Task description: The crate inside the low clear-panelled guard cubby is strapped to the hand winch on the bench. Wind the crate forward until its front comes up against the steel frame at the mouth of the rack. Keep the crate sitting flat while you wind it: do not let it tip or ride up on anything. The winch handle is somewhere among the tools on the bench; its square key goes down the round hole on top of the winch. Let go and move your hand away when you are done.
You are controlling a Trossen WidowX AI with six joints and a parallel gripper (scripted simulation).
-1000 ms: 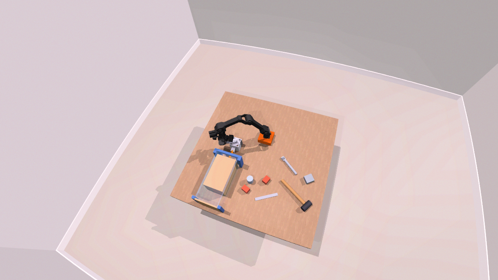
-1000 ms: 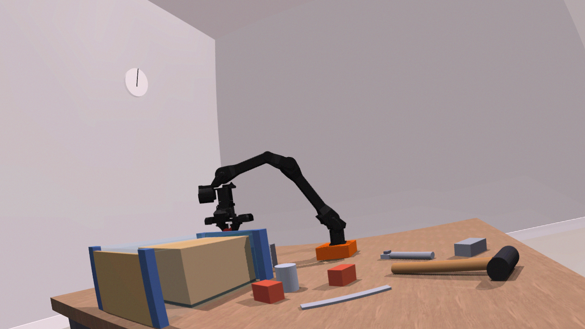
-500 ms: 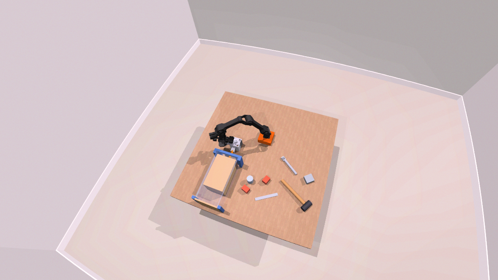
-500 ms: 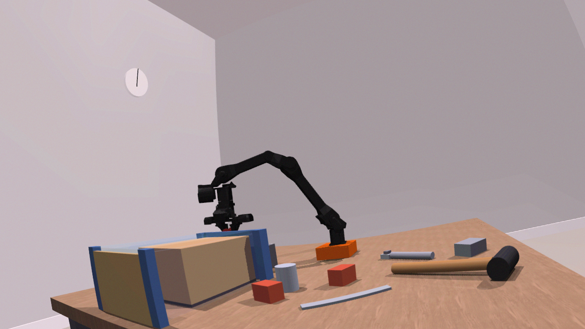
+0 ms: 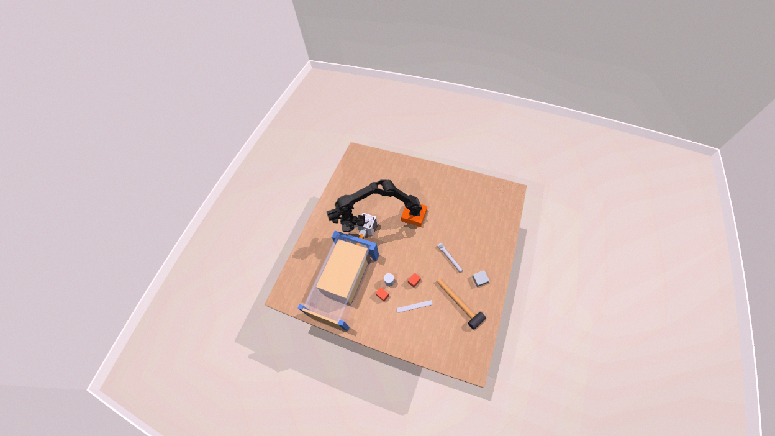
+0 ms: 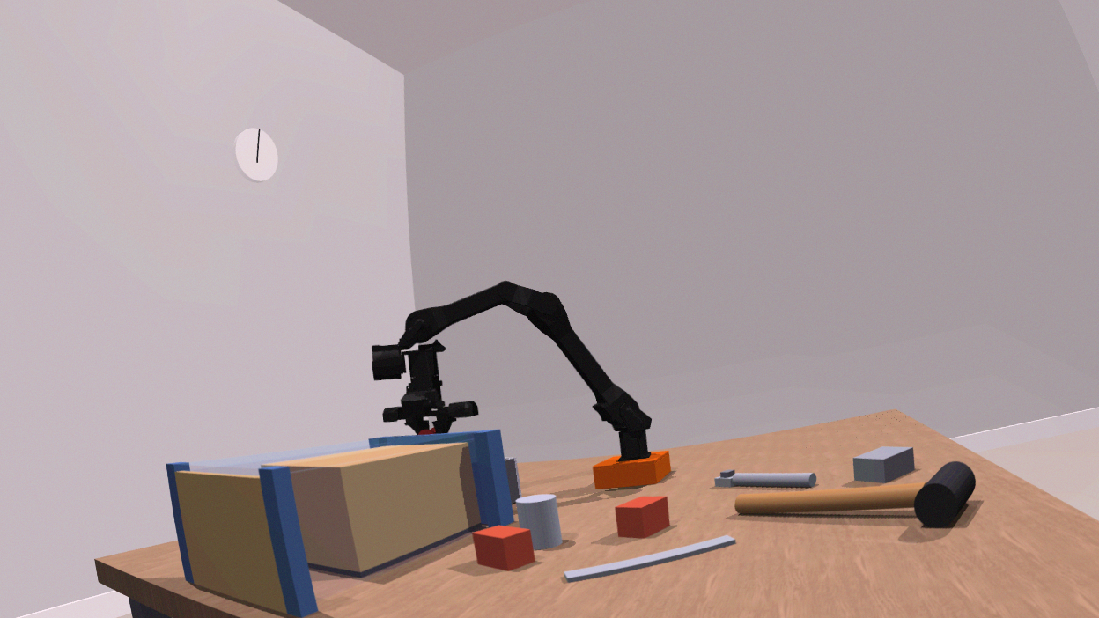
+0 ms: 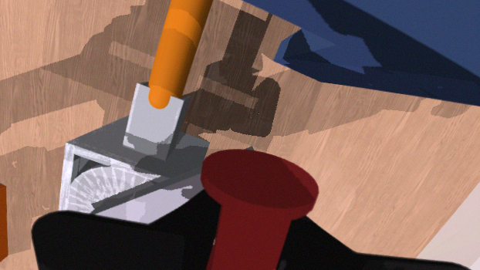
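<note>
The grey winch handle is 20 mm behind my gripper tip, 30 mm to the left of it and 10 mm below it. Also, from my gripper tip: red knob 20 mm above; blue frame bar 100 mm ahead, 50 mm to the left, 10 mm below; grey winch 70 mm behind, 80 mm to the left, 80 mm below.
</note>
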